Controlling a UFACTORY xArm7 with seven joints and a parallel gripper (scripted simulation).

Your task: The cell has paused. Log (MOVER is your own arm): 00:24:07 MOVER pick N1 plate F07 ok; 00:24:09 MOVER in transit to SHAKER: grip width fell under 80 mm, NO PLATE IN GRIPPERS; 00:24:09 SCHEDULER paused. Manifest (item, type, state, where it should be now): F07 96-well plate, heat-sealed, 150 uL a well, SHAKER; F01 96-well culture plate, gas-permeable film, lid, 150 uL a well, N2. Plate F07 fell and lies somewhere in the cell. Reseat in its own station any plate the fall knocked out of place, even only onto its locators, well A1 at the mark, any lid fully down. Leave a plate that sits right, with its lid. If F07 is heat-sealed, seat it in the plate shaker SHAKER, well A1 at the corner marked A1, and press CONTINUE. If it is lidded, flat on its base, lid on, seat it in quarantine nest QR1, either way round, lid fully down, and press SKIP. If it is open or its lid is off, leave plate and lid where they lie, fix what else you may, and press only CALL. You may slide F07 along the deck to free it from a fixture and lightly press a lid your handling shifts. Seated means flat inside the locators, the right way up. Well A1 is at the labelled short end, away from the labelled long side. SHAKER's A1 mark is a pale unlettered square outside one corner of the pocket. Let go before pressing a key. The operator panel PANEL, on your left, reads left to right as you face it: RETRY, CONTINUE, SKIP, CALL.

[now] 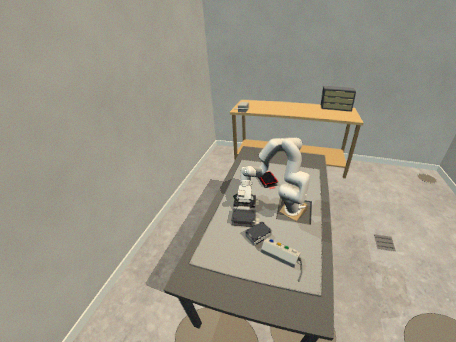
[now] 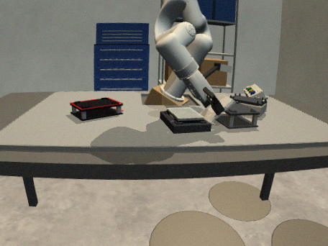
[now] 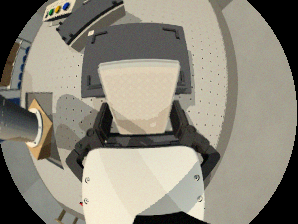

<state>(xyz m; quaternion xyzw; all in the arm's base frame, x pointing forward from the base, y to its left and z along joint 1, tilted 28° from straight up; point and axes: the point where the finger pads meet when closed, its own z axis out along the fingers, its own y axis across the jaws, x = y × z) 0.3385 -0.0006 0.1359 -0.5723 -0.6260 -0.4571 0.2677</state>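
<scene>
Now: the pale plate 1 cm to the left of my hand and 1 cm below it. From my hand the other things lie so: pale lid (1 cm ahead, 10 cm to the right, 2 cm below).
</scene>
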